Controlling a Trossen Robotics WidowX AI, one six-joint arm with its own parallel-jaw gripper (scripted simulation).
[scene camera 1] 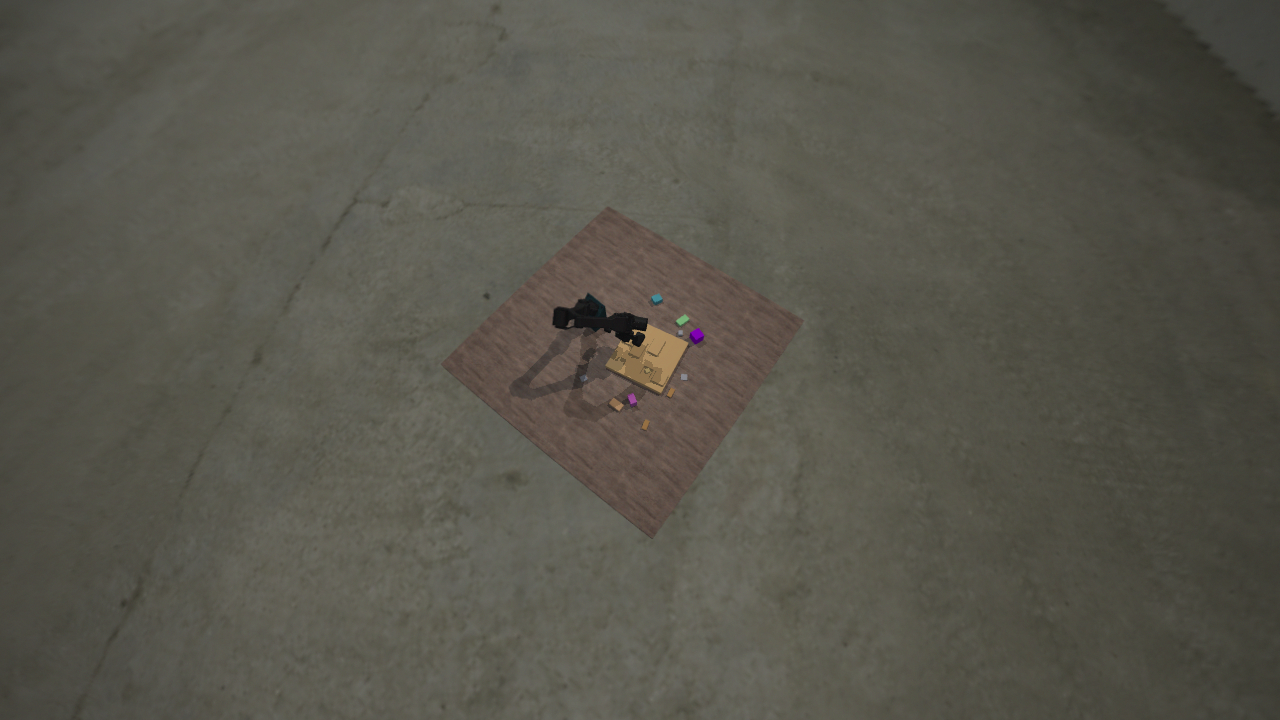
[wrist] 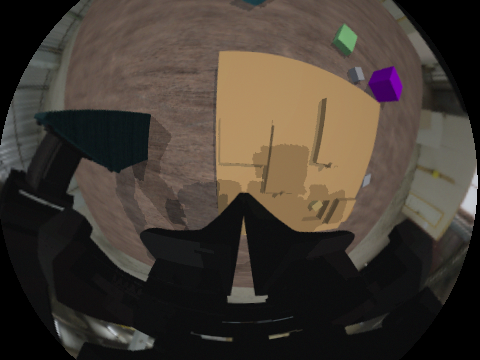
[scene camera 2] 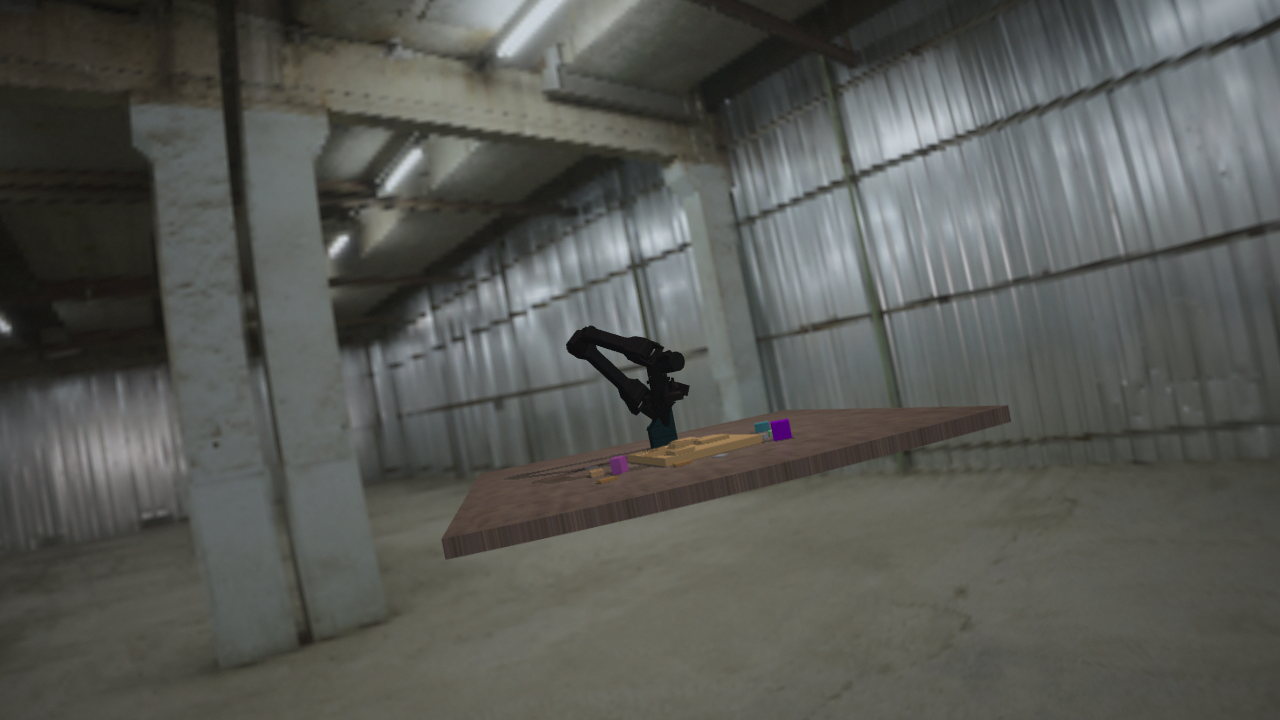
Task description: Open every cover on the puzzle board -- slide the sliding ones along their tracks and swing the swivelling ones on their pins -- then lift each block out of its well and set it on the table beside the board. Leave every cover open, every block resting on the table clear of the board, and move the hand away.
Scene:
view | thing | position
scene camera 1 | tan puzzle board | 621, 362
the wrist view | my gripper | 243, 197
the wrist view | purple cube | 385, 84
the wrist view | tan puzzle board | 252, 83
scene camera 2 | my gripper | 666, 426
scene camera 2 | tan puzzle board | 657, 457

